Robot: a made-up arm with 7 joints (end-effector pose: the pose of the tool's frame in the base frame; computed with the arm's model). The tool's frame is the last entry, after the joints.
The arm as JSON. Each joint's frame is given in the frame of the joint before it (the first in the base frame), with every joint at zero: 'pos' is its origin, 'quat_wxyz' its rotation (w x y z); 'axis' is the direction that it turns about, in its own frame. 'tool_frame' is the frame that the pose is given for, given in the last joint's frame.
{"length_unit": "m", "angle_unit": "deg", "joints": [
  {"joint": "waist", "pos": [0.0, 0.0, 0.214], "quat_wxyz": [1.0, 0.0, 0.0, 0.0], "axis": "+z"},
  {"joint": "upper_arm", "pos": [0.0, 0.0, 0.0], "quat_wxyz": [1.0, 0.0, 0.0, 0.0], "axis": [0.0, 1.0, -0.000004]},
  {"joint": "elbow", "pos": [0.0, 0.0, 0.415], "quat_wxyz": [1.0, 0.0, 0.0, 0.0], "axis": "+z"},
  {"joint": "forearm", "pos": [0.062, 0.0, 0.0], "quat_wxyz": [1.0, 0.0, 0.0, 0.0], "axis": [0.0, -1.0, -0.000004]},
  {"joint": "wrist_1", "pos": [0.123, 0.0, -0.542], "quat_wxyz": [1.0, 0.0, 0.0, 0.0], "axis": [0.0, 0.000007, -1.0]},
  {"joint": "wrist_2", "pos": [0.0, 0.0, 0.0], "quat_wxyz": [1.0, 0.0, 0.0, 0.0], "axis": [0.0, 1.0, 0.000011]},
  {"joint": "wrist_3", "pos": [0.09, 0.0, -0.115], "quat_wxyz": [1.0, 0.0, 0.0, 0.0], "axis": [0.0, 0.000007, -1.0]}
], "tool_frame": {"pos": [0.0, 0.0, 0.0], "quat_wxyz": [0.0, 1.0, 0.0, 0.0]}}
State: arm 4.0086 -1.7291 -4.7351 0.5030 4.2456 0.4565 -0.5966
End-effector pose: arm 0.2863 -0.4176 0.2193 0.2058 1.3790 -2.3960
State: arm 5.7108 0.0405 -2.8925 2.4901 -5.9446 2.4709 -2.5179
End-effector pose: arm -0.3461 0.0576 1.0399 2.7771 -0.9741 -0.0399
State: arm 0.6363 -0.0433 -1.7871 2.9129 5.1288 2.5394 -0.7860
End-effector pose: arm -0.1032 -0.1759 1.1221 1.9890 -1.7677 -0.2445
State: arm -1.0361 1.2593 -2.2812 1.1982 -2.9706 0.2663 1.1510
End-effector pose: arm -0.4325 -0.3482 0.7228 1.2496 -0.0698 -2.5214
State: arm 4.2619 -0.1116 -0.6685 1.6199 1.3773 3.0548 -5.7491
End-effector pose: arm -0.3722 -0.2459 0.8004 -1.0389 1.3903 -0.4190
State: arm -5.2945 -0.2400 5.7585 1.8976 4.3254 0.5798 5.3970
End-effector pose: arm 0.4916 0.1497 1.0806 0.5202 0.8671 0.4821
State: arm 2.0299 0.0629 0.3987 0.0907 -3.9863 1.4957 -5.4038
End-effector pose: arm -0.2843 0.1322 -0.0069 1.7511 -0.6801 -1.5911
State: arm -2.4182 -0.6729 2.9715 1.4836 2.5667 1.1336 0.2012
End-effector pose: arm 0.7451 0.5365 0.1690 -0.9304 1.0354 0.6979
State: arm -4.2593 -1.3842 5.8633 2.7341 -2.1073 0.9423 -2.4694
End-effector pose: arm 0.5606 -0.8926 0.5840 1.3643 1.2937 0.4658
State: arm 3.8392 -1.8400 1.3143 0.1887 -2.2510 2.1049 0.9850
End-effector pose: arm 0.1872 -0.2823 0.4368 -0.8528 0.5605 -1.1084
